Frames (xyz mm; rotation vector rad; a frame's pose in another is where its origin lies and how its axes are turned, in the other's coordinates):
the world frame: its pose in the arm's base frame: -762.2 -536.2 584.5 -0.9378 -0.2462 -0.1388
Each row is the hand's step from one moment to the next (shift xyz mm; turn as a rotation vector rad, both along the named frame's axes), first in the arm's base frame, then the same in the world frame.
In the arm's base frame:
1: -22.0 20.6 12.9 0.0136 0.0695 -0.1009
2: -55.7 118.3 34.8 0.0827 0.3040 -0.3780
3: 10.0 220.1 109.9 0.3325 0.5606 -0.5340
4: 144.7 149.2 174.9 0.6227 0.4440 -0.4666
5: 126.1 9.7 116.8 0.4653 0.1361 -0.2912
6: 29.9 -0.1 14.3 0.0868 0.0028 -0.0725
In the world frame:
1: -18.0 -2.9 27.3 -0.0148 0.1223 -0.0028
2: -45.6 29.7 123.9 -0.0253 0.4910 0.0201
3: 36.7 45.5 239.2 0.1705 0.8188 0.1026
4: 184.7 -16.5 198.5 0.4694 0.7630 0.0031
5: 152.7 -57.1 55.3 0.3684 0.4109 -0.1238
6: 32.6 -4.5 3.6 0.0641 0.0776 -0.0517

